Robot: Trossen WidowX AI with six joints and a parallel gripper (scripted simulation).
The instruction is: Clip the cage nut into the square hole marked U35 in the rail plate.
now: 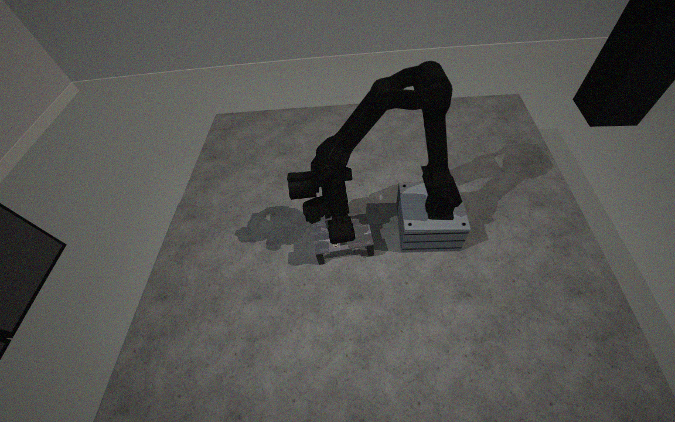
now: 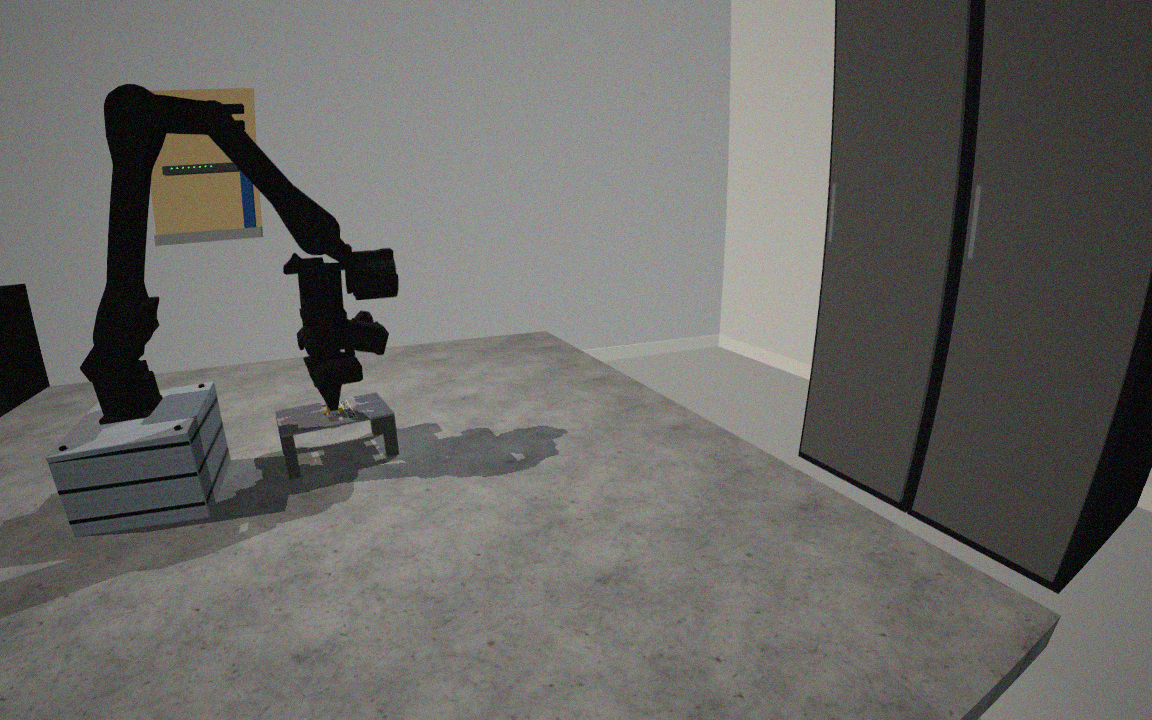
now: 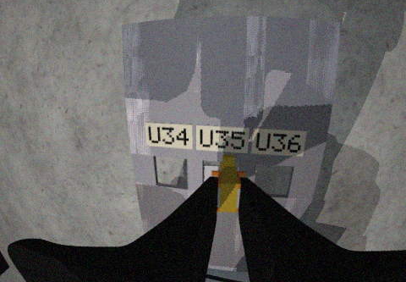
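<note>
Now: gripper tip 1 cm above the cage nut. Round my gripper tip: label 2 cm ahead, 1 cm to the left, 1 cm below.
</note>
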